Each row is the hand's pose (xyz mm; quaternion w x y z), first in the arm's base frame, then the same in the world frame.
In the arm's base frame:
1: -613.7 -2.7 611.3 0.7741 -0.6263 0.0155 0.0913
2: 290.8 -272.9 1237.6 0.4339 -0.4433 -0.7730 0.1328
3: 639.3 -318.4 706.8 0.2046 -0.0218 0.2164 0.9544
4: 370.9 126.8 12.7 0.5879 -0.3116 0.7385 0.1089
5: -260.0 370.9 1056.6 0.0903 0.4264 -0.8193 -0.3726
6: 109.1 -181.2 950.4 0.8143 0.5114 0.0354 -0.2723
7: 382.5 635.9 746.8 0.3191 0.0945 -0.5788 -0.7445
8: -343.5 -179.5 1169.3 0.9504 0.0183 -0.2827 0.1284
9: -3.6 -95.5 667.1 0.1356 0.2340 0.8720 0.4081
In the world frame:
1: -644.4 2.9 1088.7 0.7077 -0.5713 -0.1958 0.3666
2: 242.7 371.7 1689.1 0.3820 -0.1312 -0.8759 0.2641
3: 511.2 585.4 1152.9 0.1459 0.0770 -0.1745 -0.9707
4: -14.4 768.8 487.9 0.5088 -0.5346 0.5881 0.3309
5: -602.8 500.8 1550.6 0.2169 0.6831 -0.6068 -0.3436
6: 32.7 331.5 1409.5 0.8446 0.4823 0.2313 0.0239
7: -306.3 1133.6 1249.5 0.5661 0.2882 -0.4856 -0.6006
8: -299.7 27.5 1632.9 0.8484 0.1416 -0.2472 0.4463
9: -121.3 332.0 1132.7 0.0349 0.0773 -0.8902 -0.4475

